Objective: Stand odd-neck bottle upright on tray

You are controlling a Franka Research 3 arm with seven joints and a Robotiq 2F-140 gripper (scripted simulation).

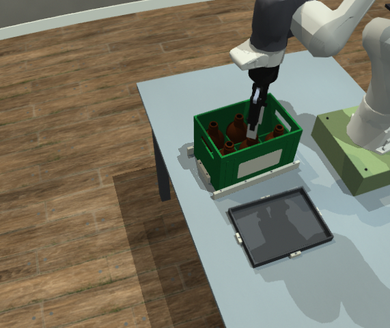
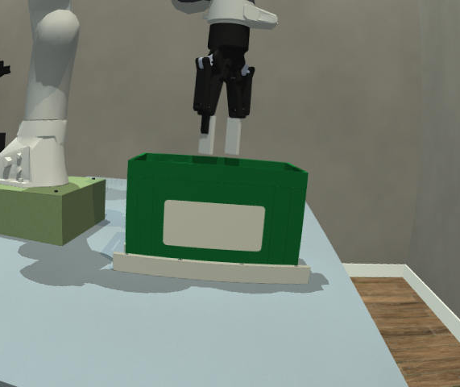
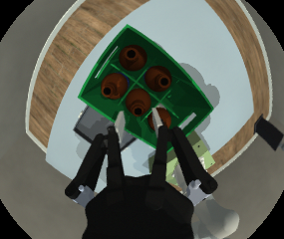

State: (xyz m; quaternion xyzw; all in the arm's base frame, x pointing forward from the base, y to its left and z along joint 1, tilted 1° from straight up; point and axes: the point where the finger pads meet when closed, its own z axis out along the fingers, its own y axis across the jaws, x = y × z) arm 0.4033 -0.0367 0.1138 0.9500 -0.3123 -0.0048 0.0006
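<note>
The green crate is 13 cm below my hand and 4 cm to the right of it. From my hand the other things lie so: dark tray: 23 cm to the left, 20 cm below, 2 cm behind; then bottle: 13 cm below, 9 cm to the right, 1 cm ahead.
</note>
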